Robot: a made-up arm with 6 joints. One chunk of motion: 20 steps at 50 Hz.
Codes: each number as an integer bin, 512 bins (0 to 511) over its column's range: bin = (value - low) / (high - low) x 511, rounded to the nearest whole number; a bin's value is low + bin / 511 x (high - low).
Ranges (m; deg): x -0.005..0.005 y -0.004..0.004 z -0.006..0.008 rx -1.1..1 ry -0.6..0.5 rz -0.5..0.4
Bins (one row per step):
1: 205 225 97 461 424 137
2: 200 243 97 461 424 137
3: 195 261 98 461 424 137
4: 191 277 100 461 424 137
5: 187 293 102 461 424 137
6: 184 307 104 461 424 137
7: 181 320 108 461 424 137
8: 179 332 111 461 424 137
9: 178 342 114 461 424 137
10: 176 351 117 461 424 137
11: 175 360 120 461 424 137
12: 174 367 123 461 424 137
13: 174 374 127 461 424 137
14: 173 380 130 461 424 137
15: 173 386 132 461 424 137
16: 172 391 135 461 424 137
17: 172 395 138 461 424 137
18: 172 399 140 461 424 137
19: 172 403 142 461 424 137
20: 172 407 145 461 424 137
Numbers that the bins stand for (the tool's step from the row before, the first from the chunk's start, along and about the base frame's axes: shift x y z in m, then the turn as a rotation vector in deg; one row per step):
1: -0.00099 -0.00048 -0.00334 0.795 0.313 -0.259
2: -0.00109 -0.00020 -0.00334 0.795 0.313 -0.259
3: -0.00118 0.00009 -0.00332 0.795 0.313 -0.259
4: -0.00126 0.00034 -0.00326 0.795 0.313 -0.259
5: -0.00134 0.00059 -0.00321 0.795 0.313 -0.259
6: -0.00140 0.00081 -0.00315 0.795 0.313 -0.259
7: -0.00146 0.00101 -0.00304 0.795 0.313 -0.259
8: -0.00150 0.00120 -0.00296 0.795 0.313 -0.259
9: -0.00152 0.00135 -0.00288 0.795 0.313 -0.259
10: -0.00156 0.00150 -0.00279 0.795 0.313 -0.259
11: -0.00158 0.00164 -0.00271 0.795 0.313 -0.259
12: -0.00159 0.00175 -0.00263 0.795 0.313 -0.259
13: -0.00159 0.00186 -0.00252 0.795 0.313 -0.259
14: -0.00161 0.00195 -0.00244 0.795 0.313 -0.259
15: -0.00161 0.00204 -0.00238 0.795 0.313 -0.259
16: -0.00163 0.00212 -0.00230 0.795 0.313 -0.259
17: -0.00163 0.00218 -0.00222 0.795 0.313 -0.259
18: -0.00163 0.00225 -0.00216 0.795 0.313 -0.259
19: -0.00163 0.00231 -0.00211 0.795 0.313 -0.259
20: -0.00163 0.00237 -0.00203 0.795 0.313 -0.259

